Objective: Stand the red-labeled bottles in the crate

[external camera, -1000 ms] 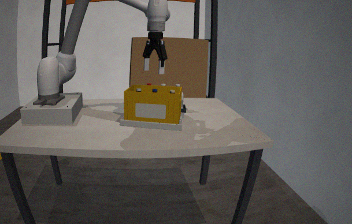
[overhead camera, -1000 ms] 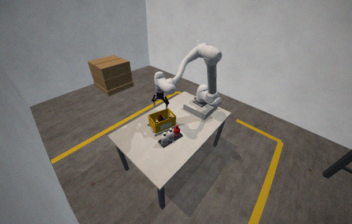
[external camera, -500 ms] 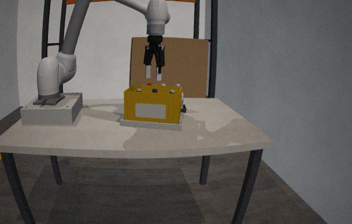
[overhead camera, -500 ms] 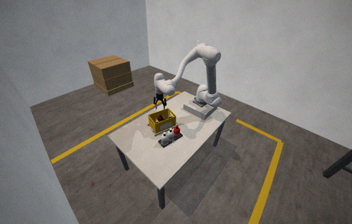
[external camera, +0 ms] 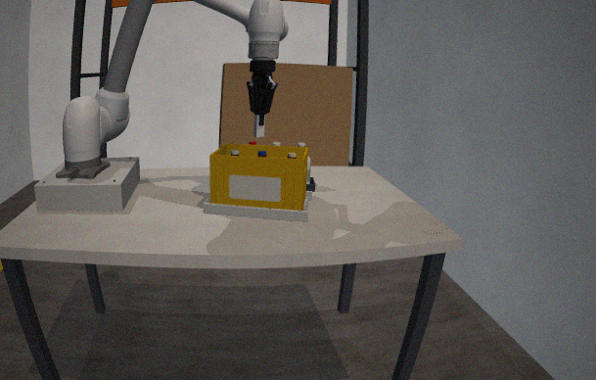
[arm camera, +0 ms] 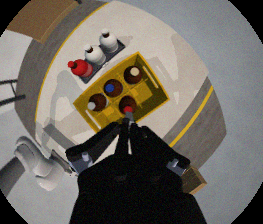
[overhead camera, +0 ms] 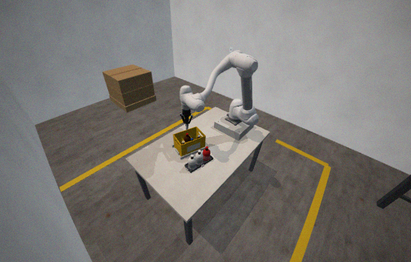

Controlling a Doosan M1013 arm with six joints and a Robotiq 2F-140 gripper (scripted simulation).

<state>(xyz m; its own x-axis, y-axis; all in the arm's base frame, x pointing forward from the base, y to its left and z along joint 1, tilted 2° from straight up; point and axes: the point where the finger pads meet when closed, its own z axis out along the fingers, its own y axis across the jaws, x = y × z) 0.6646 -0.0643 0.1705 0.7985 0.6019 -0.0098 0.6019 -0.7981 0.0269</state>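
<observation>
The red-labeled bottle lies 3 cm behind my hand, 27 cm to the left of it and 17 cm below it. Also, from my hand: crate 1 cm ahead, 4 cm to the left, 17 cm below.
</observation>
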